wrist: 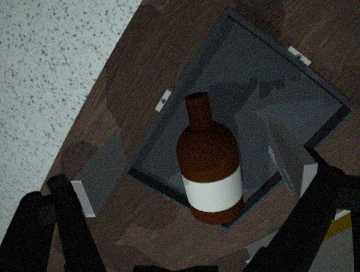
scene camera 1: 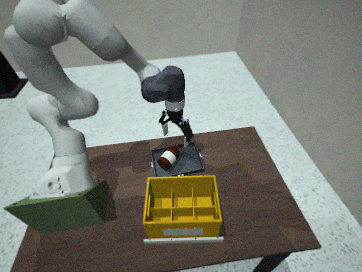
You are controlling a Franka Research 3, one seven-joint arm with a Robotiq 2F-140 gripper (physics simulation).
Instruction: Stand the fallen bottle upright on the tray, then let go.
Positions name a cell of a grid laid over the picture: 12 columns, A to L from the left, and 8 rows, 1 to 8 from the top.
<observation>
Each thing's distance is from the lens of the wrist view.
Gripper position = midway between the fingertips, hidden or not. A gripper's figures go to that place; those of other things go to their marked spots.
my gripper (wrist: G5): 0.19 m
brown bottle (wrist: G5): 0.23 m
</observation>
